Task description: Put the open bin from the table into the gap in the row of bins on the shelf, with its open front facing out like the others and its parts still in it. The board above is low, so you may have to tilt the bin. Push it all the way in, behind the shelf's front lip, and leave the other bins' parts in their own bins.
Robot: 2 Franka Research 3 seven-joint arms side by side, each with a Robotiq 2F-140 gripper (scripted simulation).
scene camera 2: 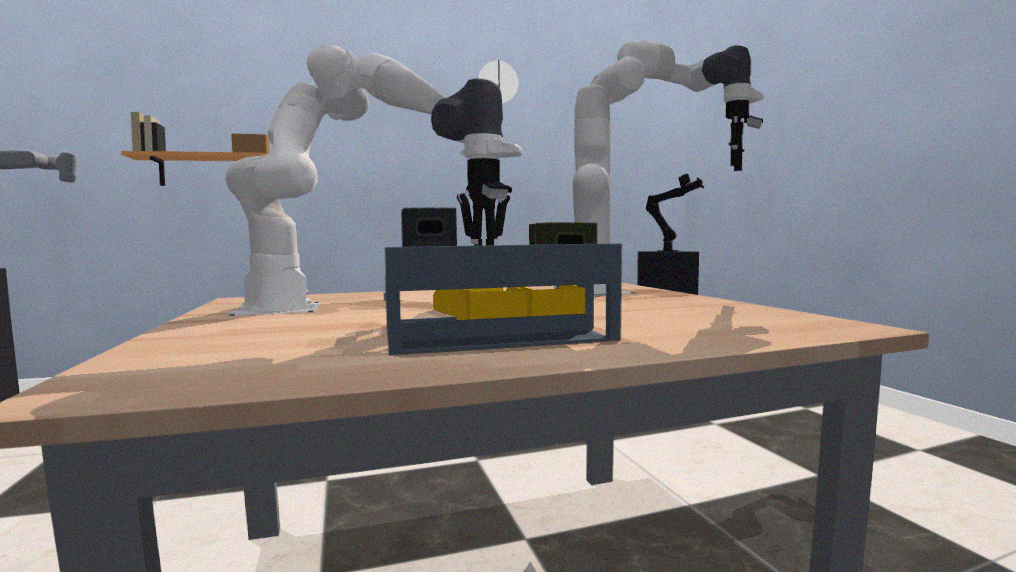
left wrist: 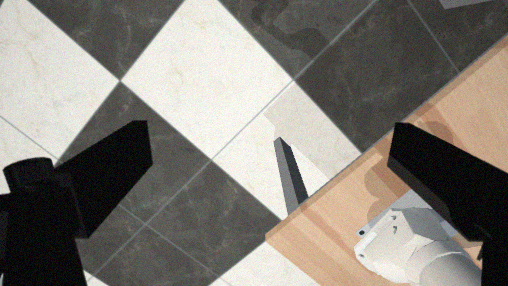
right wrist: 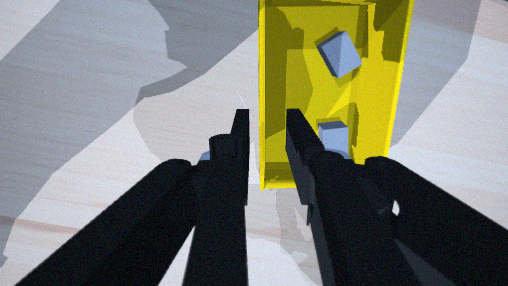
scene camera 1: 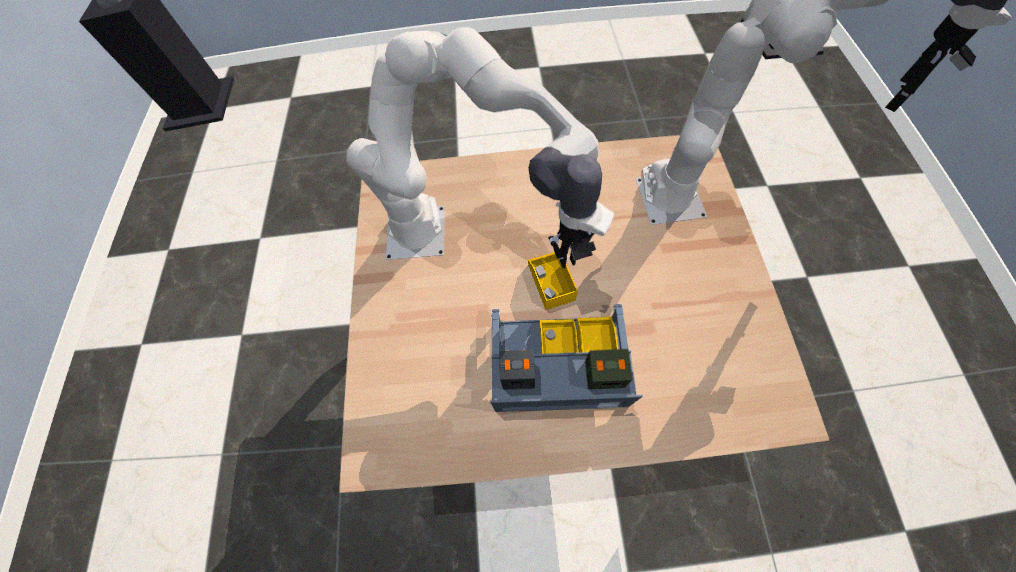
In view: the left gripper (scene camera 1: 897, 95), the right gripper (scene camera 1: 567, 263), a yellow bin (scene camera 1: 558, 279), a blue-grey shelf (scene camera 2: 423, 268), a dark green box (scene camera 1: 609, 369), a yellow bin (scene camera 2: 511, 303) and a yellow bin (scene camera 2: 568, 299).
The blue-grey shelf also shows in scene camera 1 (scene camera 1: 558, 376). The dark green box shows as well in scene camera 2 (scene camera 2: 558, 232). The left gripper also shows in scene camera 2 (scene camera 2: 736, 168) and in the left wrist view (left wrist: 270, 143). The left wrist view misses the blue-grey shelf: it is out of frame. The left wrist view does not show the dark green box: it is out of frame.
